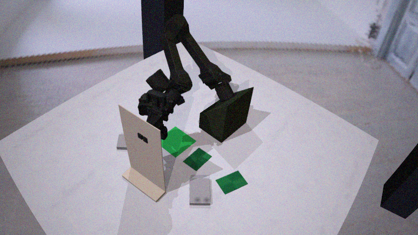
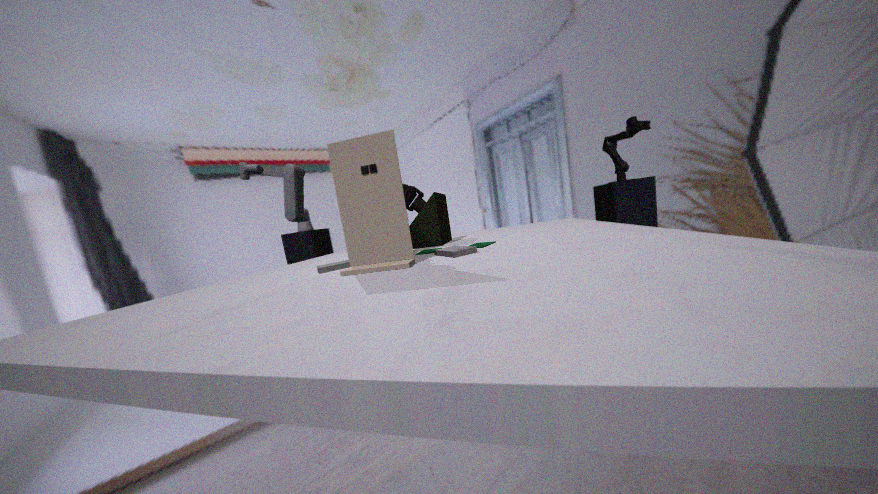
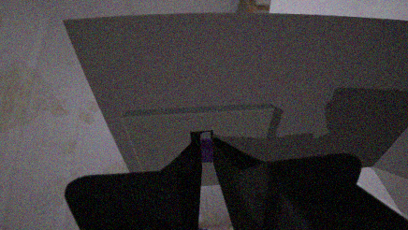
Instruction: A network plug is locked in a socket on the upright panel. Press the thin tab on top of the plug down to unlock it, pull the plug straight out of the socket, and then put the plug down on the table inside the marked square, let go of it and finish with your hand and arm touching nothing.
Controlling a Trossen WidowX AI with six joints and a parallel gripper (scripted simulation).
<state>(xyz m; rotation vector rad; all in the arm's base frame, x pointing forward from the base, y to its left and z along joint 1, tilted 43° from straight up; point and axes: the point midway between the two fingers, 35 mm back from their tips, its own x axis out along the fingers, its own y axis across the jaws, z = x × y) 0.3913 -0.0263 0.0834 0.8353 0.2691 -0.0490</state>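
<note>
Right now the green marked square is 20 cm behind my gripper tip, 4 cm to the right of it and 24 cm below it. Also, from my gripper tip: beige upright panel (3 cm ahead, 9 cm below); then purple network plug (right at my gripper tip).
</note>
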